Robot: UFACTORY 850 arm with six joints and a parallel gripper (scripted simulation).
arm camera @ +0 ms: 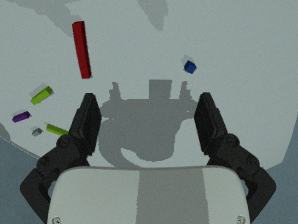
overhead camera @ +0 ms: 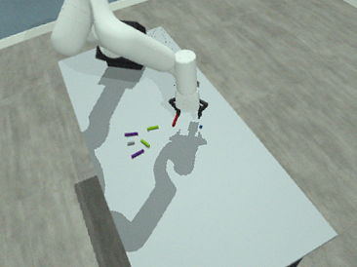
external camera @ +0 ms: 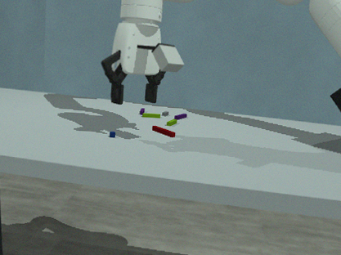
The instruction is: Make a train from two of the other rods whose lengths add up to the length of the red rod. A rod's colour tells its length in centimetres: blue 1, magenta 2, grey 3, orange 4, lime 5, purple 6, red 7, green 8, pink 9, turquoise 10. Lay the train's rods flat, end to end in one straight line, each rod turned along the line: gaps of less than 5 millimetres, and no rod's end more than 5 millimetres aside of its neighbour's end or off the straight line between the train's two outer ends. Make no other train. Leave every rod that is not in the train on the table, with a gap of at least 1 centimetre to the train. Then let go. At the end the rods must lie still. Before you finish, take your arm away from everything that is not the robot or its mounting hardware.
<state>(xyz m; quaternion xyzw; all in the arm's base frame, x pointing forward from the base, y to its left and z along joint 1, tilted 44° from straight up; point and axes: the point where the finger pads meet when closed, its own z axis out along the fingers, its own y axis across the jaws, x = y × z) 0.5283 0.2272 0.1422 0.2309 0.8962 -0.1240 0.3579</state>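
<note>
Right now my hand is 70 mm above the blue rod, 40 mm to the right of it and 30 mm short of it. The rest, counted from my hand: red rod (70 mm below, 60 mm behind, 40 mm to the right); then grey rod (280 mm to the right, 70 mm below, 40 mm behind).
</note>
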